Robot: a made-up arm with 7 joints.
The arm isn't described. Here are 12 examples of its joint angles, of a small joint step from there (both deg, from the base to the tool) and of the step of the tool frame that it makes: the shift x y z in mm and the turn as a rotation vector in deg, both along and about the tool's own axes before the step.
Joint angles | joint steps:
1: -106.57 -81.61 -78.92 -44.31 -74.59 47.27 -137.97 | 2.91 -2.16 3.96 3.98 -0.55 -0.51 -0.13
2: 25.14 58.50 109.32 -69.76 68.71 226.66 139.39 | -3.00 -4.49 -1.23 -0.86 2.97 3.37 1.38
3: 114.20 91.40 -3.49 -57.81 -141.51 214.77 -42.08 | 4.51 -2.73 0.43 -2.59 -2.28 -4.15 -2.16
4: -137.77 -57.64 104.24 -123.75 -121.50 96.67 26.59 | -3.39 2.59 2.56 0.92 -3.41 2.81 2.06
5: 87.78 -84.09 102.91 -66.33 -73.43 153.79 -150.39 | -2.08 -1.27 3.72 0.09 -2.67 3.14 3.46
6: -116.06 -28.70 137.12 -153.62 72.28 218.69 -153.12 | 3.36 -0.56 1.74 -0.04 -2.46 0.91 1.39
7: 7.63 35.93 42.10 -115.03 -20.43 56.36 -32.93 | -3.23 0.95 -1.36 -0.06 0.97 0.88 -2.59
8: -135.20 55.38 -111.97 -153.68 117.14 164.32 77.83 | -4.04 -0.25 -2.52 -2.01 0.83 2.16 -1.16
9: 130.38 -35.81 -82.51 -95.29 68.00 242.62 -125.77 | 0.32 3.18 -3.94 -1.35 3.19 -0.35 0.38
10: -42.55 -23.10 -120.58 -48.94 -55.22 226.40 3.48 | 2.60 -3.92 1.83 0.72 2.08 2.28 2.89
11: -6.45 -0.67 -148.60 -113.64 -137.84 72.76 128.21 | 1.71 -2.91 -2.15 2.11 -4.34 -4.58 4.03
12: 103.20 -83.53 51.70 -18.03 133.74 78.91 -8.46 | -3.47 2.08 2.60 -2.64 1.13 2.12 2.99
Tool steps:
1: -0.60 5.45 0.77 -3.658 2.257 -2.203
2: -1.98 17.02 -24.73 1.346 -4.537 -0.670
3: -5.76 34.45 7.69 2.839 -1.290 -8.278
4: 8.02 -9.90 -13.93 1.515 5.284 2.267
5: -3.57 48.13 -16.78 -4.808 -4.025 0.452
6: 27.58 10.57 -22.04 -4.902 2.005 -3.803
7: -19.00 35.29 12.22 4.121 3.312 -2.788
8: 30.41 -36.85 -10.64 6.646 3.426 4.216
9: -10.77 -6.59 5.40 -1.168 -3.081 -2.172
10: -20.12 -6.53 -12.13 -3.291 2.304 9.451
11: -13.90 -6.54 8.61 -1.394 4.794 4.821
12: -14.56 67.35 -50.64 3.182 6.406 7.896
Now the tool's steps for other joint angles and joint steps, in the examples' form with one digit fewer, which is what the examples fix.
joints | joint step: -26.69 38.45 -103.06 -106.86 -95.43 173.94 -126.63 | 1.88 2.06 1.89 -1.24 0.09 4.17 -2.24
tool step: -21.0 28.0 -29.3 -4.88 -4.78 -4.79
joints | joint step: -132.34 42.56 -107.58 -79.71 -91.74 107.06 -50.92 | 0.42 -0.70 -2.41 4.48 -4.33 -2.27 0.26
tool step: -39.7 11.5 31.9 0.49 -6.97 3.34
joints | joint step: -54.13 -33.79 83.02 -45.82 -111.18 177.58 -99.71 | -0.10 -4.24 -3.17 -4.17 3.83 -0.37 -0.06
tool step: 12.2 31.8 -0.8 -1.72 2.94 -1.68
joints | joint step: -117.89 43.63 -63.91 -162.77 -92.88 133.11 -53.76 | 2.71 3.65 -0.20 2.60 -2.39 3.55 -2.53
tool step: -11.8 7.3 -5.8 -3.16 -4.53 -4.51
